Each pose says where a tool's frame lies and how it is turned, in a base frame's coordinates. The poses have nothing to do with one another.
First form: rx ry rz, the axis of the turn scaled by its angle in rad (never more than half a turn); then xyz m.
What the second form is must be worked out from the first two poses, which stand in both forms.
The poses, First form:
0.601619 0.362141 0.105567 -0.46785 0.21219 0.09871
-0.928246 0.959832 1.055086 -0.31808 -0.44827 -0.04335
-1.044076 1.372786 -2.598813 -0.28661 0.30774 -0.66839
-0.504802 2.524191 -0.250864 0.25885 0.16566 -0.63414
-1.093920 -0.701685 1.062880 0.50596 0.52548 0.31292
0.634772 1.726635 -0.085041 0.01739 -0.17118 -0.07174
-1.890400 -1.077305 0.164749 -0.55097 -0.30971 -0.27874
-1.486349 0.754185 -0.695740 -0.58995 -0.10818 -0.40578
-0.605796 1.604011 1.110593 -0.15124 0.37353 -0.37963
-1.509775 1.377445 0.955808 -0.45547 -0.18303 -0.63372
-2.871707 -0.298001 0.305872 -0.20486 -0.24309 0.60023
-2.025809 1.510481 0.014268 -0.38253 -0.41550 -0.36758
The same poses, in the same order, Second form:
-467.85 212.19 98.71 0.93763 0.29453 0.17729 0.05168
-318.08 -448.27 -43.35 0.65931 -0.41011 0.42406 0.46615
-286.61 307.74 -668.39 0.01127 -0.33472 0.44010 -0.83315
258.85 165.66 -634.14 0.27406 -0.18771 0.93859 -0.09328
505.96 525.48 312.92 0.66787 -0.48495 -0.31106 0.47119
17.39 -171.18 -71.74 0.60519 0.27440 0.74639 -0.03676
-550.97 -309.71 -278.74 0.46158 -0.76853 -0.43797 0.06698
-589.95 -108.18 -405.78 0.61921 -0.64620 0.32789 -0.30248
-151.24 373.53 -379.63 0.52215 -0.25291 0.66964 0.46365
-455.47 -183.03 -633.72 0.42839 -0.60466 0.55166 0.38280
-204.86 -243.09 600.23 0.11887 -0.98211 -0.10191 0.10461
-382.53 -415.50 -367.58 0.30249 -0.76411 0.56974 0.00538

